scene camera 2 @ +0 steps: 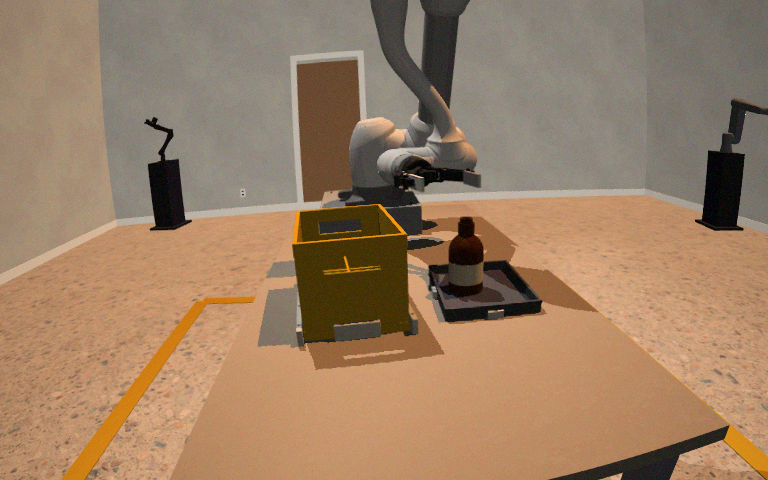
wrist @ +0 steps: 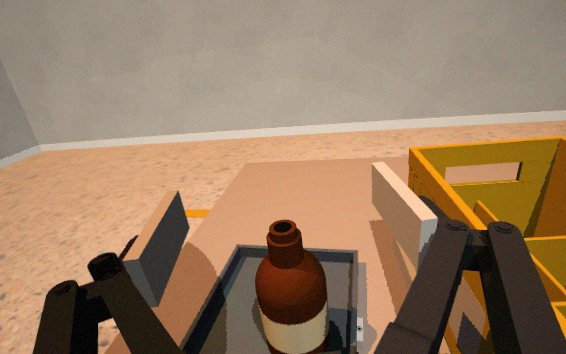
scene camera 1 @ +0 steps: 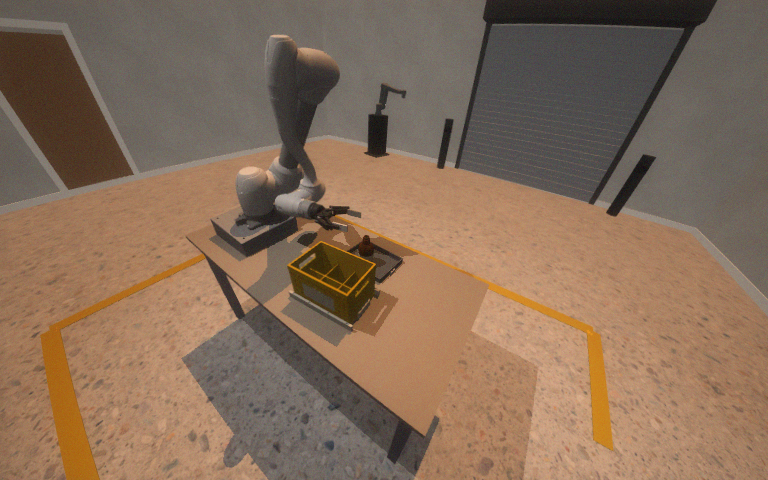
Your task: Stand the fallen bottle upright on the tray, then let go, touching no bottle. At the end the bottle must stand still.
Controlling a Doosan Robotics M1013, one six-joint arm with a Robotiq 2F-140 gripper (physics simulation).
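Places are measured from the arm's base along level axes (x ahead, y left, z up), in centimetres.
Pixels of known places: gripper, fingertip midpoint: (scene camera 2: 452, 182) (wrist: 277, 196) (scene camera 1: 354, 221); arm's base, origin of the base link: (scene camera 2: 376, 198) (scene camera 1: 260, 217).
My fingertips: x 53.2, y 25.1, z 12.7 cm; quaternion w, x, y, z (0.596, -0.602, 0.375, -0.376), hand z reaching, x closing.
Note:
For each thing: its top centre in the pictures, then the offset to it from my fingertips. "pt": a spot on its surface instead. Level surfaces: height alone.
- brown bottle with a cream label, middle of its top: (wrist: 282, 226) (scene camera 2: 466, 217) (scene camera 1: 366, 236) dx +5.2, dy +2.7, dz -6.4 cm
- dark tray, surface spot: (wrist: 240, 295) pt dx +8.8, dy +12.6, dz -21.9 cm
- yellow crate with dividers, middle of its top: (scene camera 2: 343, 220) (scene camera 1: 332, 264) dx +13.0, dy -20.7, dz -4.9 cm
- table, its level: dz -22.4 cm
The brown bottle with a cream label (scene camera 1: 366, 246) (scene camera 2: 466, 254) (wrist: 291, 290) stands upright on the dark tray (scene camera 1: 386, 264) (scene camera 2: 502, 288) (wrist: 240, 295), near its left side in the scene camera 2 view. My gripper (scene camera 1: 348, 220) (scene camera 2: 445, 180) (wrist: 277, 196) is open and empty. It is back from the bottle, toward the arm's base, and higher than the bottle, with clear space between fingers and bottle. In the wrist view the bottle shows between and beyond the finger pads, and its base is cut off by the lower edge.
A yellow crate with dividers (scene camera 1: 317, 294) (scene camera 2: 351, 300) (wrist: 500, 197) stands beside the tray on the table (scene camera 1: 424, 339) (scene camera 2: 396, 407), held by low metal brackets. The arm's base block (scene camera 1: 254, 232) is at the table's far end. Other small arms on black pedestals (scene camera 1: 377, 134) (scene camera 2: 723, 189) stand by the walls.

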